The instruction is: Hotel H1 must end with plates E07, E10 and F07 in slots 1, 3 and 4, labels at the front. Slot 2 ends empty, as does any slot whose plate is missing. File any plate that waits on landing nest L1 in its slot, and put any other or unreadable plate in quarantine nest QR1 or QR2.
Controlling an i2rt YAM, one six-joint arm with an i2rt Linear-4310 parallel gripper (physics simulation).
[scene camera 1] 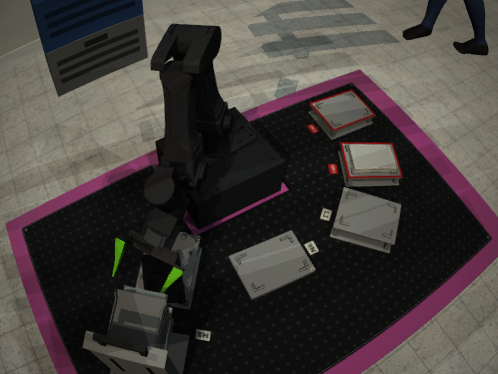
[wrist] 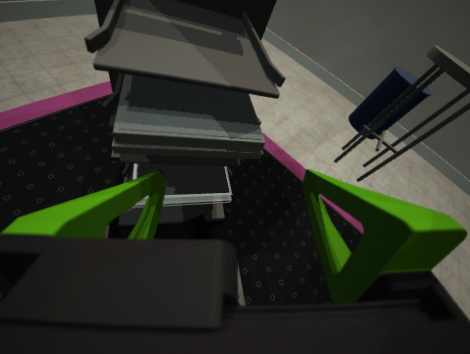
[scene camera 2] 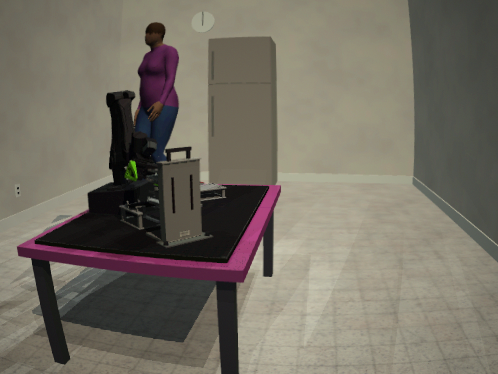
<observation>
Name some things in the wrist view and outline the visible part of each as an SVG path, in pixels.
My gripper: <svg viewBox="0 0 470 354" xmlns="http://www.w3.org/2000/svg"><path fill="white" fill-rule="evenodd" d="M468 232L450 215L351 185L312 169L306 169L302 188L332 303L242 306L238 305L237 249L234 245L217 239L154 239L166 191L163 171L156 170L129 182L18 217L0 233L0 275L15 285L0 303L0 354L470 354L470 320L431 271L465 240ZM149 195L139 220L128 238L106 238L106 226ZM320 194L362 224L363 236L352 253L333 225Z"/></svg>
A pale plate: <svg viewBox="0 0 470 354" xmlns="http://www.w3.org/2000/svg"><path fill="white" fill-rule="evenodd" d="M149 195L131 208L144 208ZM134 164L133 180L156 170L163 171L166 191L162 207L231 203L232 190L227 166Z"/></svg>
</observation>
